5 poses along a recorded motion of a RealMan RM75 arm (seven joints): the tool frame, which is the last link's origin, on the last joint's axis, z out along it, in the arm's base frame.
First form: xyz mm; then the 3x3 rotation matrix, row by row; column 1 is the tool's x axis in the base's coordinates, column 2 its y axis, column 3 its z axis. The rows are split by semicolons.
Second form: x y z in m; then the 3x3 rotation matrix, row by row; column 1 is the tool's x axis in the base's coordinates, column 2 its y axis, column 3 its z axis. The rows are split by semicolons. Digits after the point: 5 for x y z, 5 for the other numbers.
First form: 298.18, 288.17, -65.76; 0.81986, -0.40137, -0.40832; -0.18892, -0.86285, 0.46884; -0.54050, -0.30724, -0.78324
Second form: 0.29818, 0.28817, -0.06576; 0.81986, -0.40137, -0.40832; -0.18892, -0.86285, 0.46884; -0.54050, -0.30724, -0.78324
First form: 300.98, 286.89, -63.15; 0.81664, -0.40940, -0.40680; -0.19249, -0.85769, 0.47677; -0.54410, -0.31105, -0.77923
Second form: 0.30098, 0.28689, -0.06315; 0.81664, -0.40940, -0.40680; -0.19249, -0.85769, 0.47677; -0.54410, -0.31105, -0.77923
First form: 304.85, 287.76, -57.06; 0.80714, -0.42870, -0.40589; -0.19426, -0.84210, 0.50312; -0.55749, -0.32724, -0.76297
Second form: 0.30485, 0.28776, -0.05706; 0.80714, -0.42870, -0.40589; -0.19426, -0.84210, 0.50312; -0.55749, -0.32724, -0.76297
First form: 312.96, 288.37, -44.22; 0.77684, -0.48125, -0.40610; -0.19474, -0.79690, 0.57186; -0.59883, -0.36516, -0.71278
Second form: 0.31296, 0.28837, -0.04422; 0.77684, -0.48125, -0.40610; -0.19474, -0.79690, 0.57186; -0.59883, -0.36516, -0.71278
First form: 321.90, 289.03, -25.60; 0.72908, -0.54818, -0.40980; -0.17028, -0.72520, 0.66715; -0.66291, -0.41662, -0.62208
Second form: 0.32190, 0.28903, -0.02560; 0.72908, -0.54818, -0.40980; -0.17028, -0.72520, 0.66715; -0.66291, -0.41662, -0.62208
